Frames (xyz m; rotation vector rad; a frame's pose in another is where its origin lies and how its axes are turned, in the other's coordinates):
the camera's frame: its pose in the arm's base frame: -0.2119 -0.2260 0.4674 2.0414 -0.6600 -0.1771
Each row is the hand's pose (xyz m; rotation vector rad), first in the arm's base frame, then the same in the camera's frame.
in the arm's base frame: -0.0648 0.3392 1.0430 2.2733 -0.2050 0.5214
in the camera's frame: -0.0915 0.1940 -0.7915 0.3275 0.6184 -0.0990
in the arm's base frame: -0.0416 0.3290 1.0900 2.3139 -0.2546 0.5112
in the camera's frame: -0.0603 0.2283 -0.8179 0.3673 0.5803 -0.0800
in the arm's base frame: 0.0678 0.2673 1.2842 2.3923 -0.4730 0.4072
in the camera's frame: 0.0903 0.3729 -0.9173 0.4357 0.4037 0.0036
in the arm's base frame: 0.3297 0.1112 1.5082 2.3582 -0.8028 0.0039
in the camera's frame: 0.4227 0.5222 -1.0193 0.3650 0.0151 0.0738
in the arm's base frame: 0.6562 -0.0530 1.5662 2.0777 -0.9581 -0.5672
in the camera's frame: 0.7913 0.5121 -1.0500 0.0698 -0.4063 0.0320
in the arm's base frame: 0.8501 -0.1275 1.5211 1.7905 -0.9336 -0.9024
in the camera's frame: 0.9875 0.4306 -1.0427 -0.2078 -0.6317 -0.0426
